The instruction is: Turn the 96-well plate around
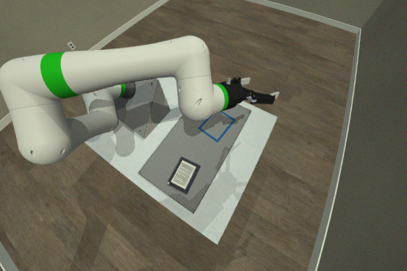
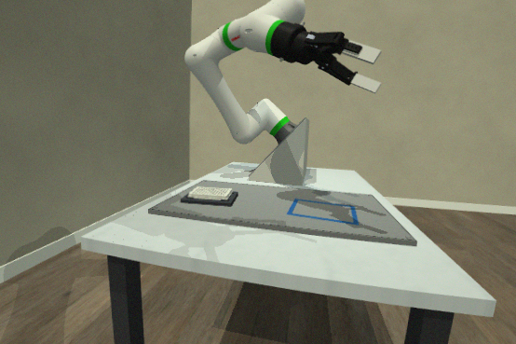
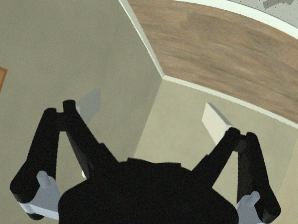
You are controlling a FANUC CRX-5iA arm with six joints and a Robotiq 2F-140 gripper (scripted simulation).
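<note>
My hand is 150 mm past the white 96-well plate, 440 mm to the left of it and 350 mm above it. Round my hand: white A1 corner mark: 190 mm behind, 520 mm to the right, 360 mm below; dark plate nest N1: 150 mm behind, 440 mm to the right, 370 mm below.
</note>
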